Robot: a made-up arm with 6 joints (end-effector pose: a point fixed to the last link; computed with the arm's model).
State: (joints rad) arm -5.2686 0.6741 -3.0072 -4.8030 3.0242 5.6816
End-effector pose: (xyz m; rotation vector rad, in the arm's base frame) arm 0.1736 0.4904 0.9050 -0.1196 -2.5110 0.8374
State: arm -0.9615 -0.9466 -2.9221 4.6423 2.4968 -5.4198
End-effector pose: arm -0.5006 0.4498 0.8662 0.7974 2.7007 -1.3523
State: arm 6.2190 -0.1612 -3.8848 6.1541 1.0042 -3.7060
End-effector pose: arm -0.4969 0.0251 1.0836 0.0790 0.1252 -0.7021
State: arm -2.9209 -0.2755 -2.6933 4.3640 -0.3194 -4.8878
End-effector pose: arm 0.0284 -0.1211 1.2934 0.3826 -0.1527 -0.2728
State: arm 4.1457 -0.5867 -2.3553 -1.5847 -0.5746 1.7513
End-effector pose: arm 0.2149 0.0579 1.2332 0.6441 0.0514 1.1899
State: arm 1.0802 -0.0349 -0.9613 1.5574 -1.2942 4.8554
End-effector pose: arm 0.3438 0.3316 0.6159 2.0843 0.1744 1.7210
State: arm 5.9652 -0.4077 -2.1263 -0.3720 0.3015 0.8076
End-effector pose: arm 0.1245 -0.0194 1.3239 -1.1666 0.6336 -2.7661
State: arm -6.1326 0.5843 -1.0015 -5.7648 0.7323 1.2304
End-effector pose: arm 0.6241 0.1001 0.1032 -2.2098 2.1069 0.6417
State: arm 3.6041 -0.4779 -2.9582 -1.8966 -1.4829 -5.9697
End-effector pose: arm 0.3139 0.0156 1.0673 0.9754 1.1272 -1.1245
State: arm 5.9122 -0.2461 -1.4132 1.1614 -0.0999 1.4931
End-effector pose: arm 0.4582 -0.2865 0.9443 -0.0102 1.4890 -0.7670
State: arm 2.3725 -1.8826 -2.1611 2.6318 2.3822 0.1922
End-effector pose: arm 0.6022 -0.6896 0.3492 2.2220 -1.7068 -0.3405
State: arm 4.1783 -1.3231 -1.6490 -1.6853 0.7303 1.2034
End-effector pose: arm 0.1875 0.3372 1.1256 -0.4747 -0.5599 0.4686
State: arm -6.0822 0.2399 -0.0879 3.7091 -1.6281 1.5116
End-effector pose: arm 0.1102 0.0878 0.3619 -1.2187 -0.8077 1.0075
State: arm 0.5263 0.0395 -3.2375 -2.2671 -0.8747 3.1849
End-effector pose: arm -0.0022 0.1396 1.1987 -0.7068 -0.6286 -1.6049
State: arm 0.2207 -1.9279 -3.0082 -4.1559 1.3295 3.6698
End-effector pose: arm -0.9485 -0.1275 -0.0305 -2.1909 0.0579 0.4477
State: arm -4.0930 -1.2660 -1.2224 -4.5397 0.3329 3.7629
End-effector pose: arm 0.0890 -0.0369 1.0625 0.2923 -0.6850 -1.5509
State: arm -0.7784 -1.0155 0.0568 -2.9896 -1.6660 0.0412
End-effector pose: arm -0.0135 0.0378 0.4015 -1.0388 -2.2618 -0.5131
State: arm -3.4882 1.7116 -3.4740 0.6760 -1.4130 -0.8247
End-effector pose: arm -0.6631 0.3319 0.4648 -0.6841 -0.1317 -1.0087
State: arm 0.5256 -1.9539 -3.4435 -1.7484 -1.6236 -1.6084
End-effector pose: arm -0.6122 -0.2189 -0.0478 -0.1932 -1.5421 -1.3847
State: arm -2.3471 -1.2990 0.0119 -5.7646 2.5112 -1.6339
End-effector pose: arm 0.0495 -0.0577 0.3662 -1.9410 0.5007 -1.1288
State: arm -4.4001 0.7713 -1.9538 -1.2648 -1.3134 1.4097
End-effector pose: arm -0.3686 0.6891 0.5542 -0.2405 -1.3790 0.2097
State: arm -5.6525 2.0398 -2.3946 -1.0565 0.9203 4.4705
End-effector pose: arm 0.5280 0.3423 -0.4816 -0.2839 2.6902 -1.0764
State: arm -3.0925 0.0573 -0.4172 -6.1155 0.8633 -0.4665
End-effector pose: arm -0.3854 -0.0242 0.1877 -0.4938 2.6116 -0.2705
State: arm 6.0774 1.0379 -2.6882 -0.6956 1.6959 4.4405
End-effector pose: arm 0.9005 -0.2772 0.5080 1.9098 1.8947 -0.8604
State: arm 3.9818 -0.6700 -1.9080 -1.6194 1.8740 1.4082
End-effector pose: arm -0.0990 0.1119 1.1922 -1.3907 -1.1445 -0.0770
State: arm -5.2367 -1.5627 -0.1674 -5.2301 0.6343 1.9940
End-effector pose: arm 0.0902 0.1476 0.6061 -1.3944 1.2385 1.0809
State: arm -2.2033 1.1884 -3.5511 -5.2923 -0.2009 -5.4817
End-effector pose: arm -0.4902 -0.4976 0.9225 -0.5689 -0.7328 2.5264
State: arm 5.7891 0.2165 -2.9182 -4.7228 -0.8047 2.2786
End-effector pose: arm 0.1662 -0.2690 1.1868 0.8822 -0.1066 0.0129
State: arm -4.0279 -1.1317 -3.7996 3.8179 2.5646 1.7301
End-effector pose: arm 0.5116 -0.4781 0.2685 -0.9755 2.1675 1.8653
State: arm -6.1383 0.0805 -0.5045 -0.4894 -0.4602 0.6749
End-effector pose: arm 0.5224 0.1443 0.3488 -2.5857 -0.0116 -1.0771
